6 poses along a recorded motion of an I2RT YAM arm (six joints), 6.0 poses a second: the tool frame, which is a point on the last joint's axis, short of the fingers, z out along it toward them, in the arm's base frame.
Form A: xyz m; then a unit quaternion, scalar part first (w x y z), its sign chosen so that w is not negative.
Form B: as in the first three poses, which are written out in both.
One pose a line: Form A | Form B
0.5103 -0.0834 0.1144 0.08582 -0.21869 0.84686 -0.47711 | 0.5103 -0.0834 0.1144 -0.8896 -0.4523 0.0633 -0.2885 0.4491 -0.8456
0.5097 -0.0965 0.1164 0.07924 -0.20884 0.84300 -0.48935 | 0.5097 -0.0965 0.1164 -0.9002 -0.4297 0.0708 -0.2746 0.4338 -0.8581
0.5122 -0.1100 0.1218 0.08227 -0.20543 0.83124 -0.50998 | 0.5122 -0.1100 0.1218 -0.9021 -0.4254 0.0728 -0.2576 0.3954 -0.8816
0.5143 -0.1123 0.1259 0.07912 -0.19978 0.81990 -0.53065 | 0.5143 -0.1123 0.1259 -0.9077 -0.4116 0.0823 -0.2436 0.3570 -0.9018
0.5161 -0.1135 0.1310 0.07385 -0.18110 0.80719 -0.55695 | 0.5161 -0.1135 0.1310 -0.9235 -0.3746 0.0825 -0.2101 0.3140 -0.9259
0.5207 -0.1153 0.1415 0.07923 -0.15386 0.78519 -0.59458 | 0.5207 -0.1153 0.1415 -0.9401 -0.3358 0.0585 -0.1474 0.2456 -0.9581
